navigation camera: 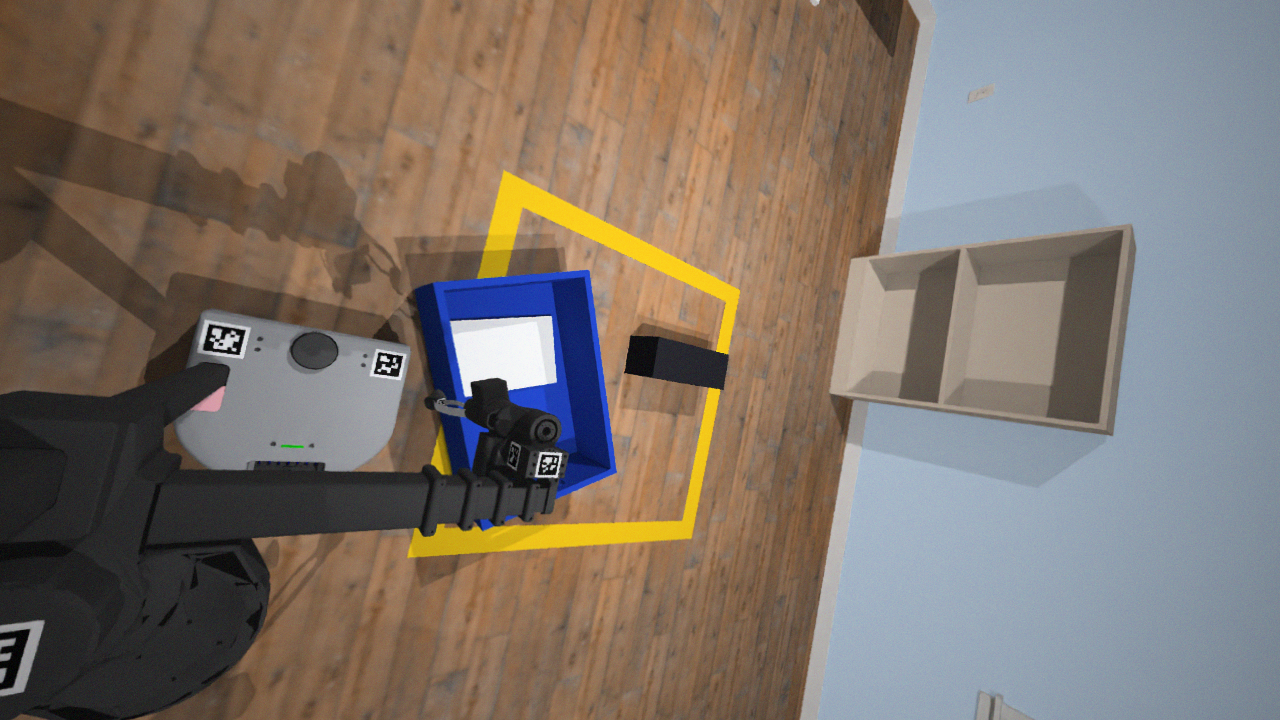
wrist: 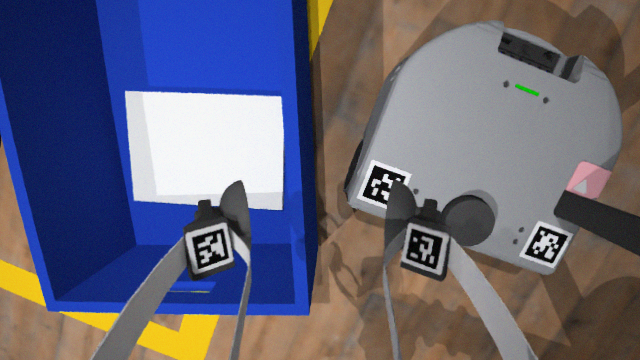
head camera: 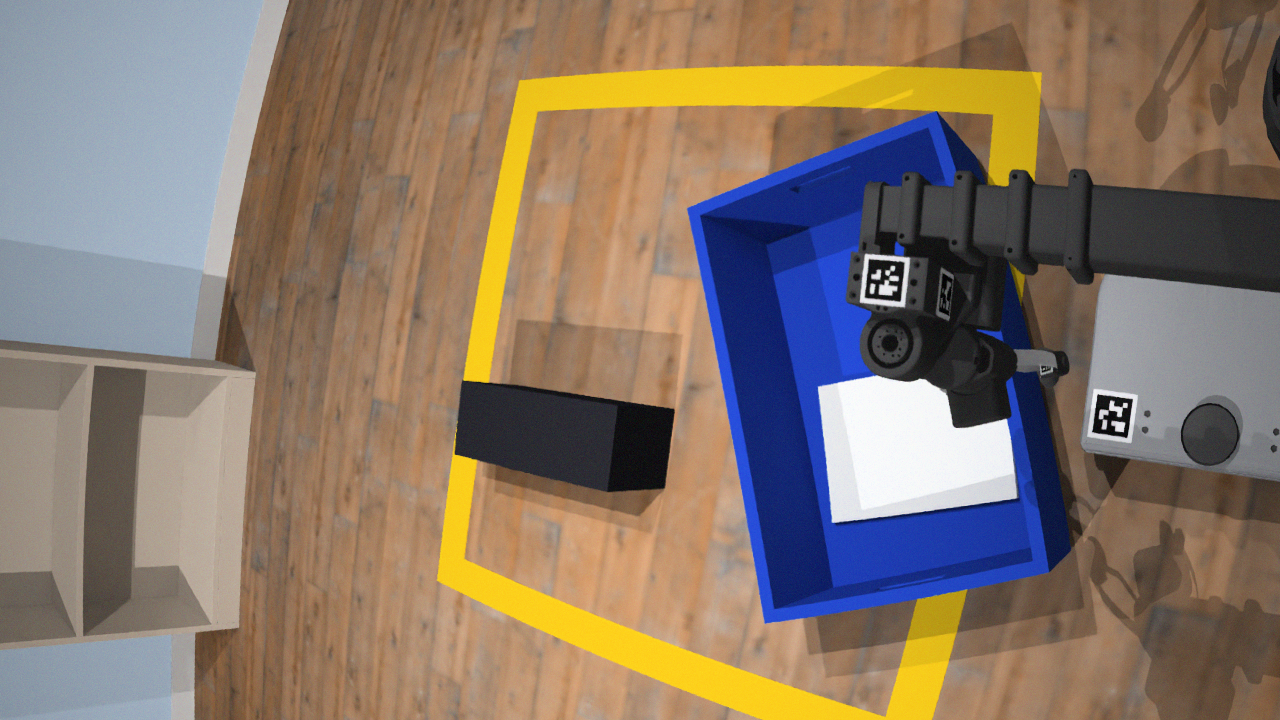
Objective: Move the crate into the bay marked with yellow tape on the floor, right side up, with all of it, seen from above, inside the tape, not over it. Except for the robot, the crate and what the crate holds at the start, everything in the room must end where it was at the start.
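Seen in the pictures: gripper, fingertip midpoint: (navigation camera: 461, 394); robot's base, link origin: (navigation camera: 314, 349) (head camera: 1206, 431).
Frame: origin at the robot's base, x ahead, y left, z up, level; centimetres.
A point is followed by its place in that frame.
Note:
The blue crate (head camera: 742, 420) @[x 7.5, y -63.0, z 21.5 cm] (navigation camera: 586, 367) @[x 7.9, y -62.9, z 16.0 cm] (wrist: 55, 150) is upright, with a white box (head camera: 930, 456) @[x 9.3, y -40.8, z 3.3 cm] (navigation camera: 501, 353) @[x 7.3, y -41.8, z 3.3 cm] (wrist: 215, 145) lying in it. It sits askew, mostly within the yellow tape (head camera: 504, 241) @[x -18.5, y -135.3, z 0.0 cm] (navigation camera: 554, 537) @[x -49.0, y -72.9, z 0.1 cm] (wrist: 195, 335), and its robot-side part covers the near tape strip. My gripper (head camera: 1051, 365) (navigation camera: 435, 400) (wrist: 317, 205) @[x -2.2, y -22.2, z 41.5 cm] is open and points down at the crate's near long wall. In the wrist view one fingertip is over the crate's inside and the other beyond that wall, toward my base. The fingers' height against the rim is hard to tell.
A black block (head camera: 537, 438) @[x 17.0, y -104.2, z 16.1 cm] (navigation camera: 689, 362) @[x 16.9, y -104.1, z 16.1 cm] stands at the far side of the bay and overlaps the far tape in view. A beige shelf unit (head camera: 228, 501) @[x 60.2, y -234.0, z 5.8 cm] (navigation camera: 1118, 331) @[x 59.2, y -235.0, z 106.0 cm] is by the blue wall beyond. My grey base (head camera: 1154, 358) @[x -7.8, y -8.4, z 16.0 cm] (navigation camera: 295, 402) @[x -10.3, y 1.2, z 16.0 cm] (wrist: 475, 135) is close to the crate's near side.

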